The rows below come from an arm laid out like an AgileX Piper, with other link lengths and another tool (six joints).
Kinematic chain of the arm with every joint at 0, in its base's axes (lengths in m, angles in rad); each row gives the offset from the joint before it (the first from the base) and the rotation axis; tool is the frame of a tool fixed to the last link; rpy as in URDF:
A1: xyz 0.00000 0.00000 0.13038 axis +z
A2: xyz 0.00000 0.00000 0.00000 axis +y
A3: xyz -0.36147 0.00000 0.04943 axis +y
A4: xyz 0.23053 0.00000 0.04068 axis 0.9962 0 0.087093
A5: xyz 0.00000 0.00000 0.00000 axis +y
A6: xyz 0.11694 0.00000 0.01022 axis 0.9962 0 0.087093
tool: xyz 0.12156 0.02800 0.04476 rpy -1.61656 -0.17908 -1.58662
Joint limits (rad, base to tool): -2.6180..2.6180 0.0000..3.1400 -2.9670..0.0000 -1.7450..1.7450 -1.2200..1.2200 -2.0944..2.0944
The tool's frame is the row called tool.
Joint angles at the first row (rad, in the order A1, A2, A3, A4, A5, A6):
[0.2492, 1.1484, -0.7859, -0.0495, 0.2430, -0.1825]
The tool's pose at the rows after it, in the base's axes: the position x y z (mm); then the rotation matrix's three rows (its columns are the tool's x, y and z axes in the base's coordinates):
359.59 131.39 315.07; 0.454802 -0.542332 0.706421; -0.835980 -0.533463 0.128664; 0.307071 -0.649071 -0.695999
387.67 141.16 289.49; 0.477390 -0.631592 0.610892; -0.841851 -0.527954 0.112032; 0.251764 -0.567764 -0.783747
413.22 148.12 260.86; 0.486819 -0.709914 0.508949; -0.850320 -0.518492 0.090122; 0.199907 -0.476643 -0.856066
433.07 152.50 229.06; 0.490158 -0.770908 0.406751; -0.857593 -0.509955 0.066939; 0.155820 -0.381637 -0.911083
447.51 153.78 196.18; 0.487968 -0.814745 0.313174; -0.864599 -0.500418 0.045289; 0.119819 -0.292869 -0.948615
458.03 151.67 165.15; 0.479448 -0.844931 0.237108; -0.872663 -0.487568 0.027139; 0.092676 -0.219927 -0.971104
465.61 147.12 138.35; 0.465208 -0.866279 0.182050; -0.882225 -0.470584 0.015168; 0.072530 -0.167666 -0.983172
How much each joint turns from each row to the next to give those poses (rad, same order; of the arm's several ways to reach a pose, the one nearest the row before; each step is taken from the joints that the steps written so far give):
[0.0201, 0.1290, -0.0961, 0.0081, 0.0961, 0.0167]
[0.0071, 0.1321, -0.1110, 0.0104, 0.1081, 0.0261]
[0.0002, 0.1293, -0.1096, 0.0101, 0.1058, 0.0229]
[-0.0031, 0.1186, -0.0915, 0.0090, 0.0904, 0.0157]
[-0.0070, 0.1041, -0.0671, 0.0080, 0.0652, 0.0095]
[-0.0111, 0.0867, -0.0424, 0.0058, 0.0364, 0.0064]
[-0.0143, 0.0673, -0.0206, 0.0054, 0.0102, 0.0052]

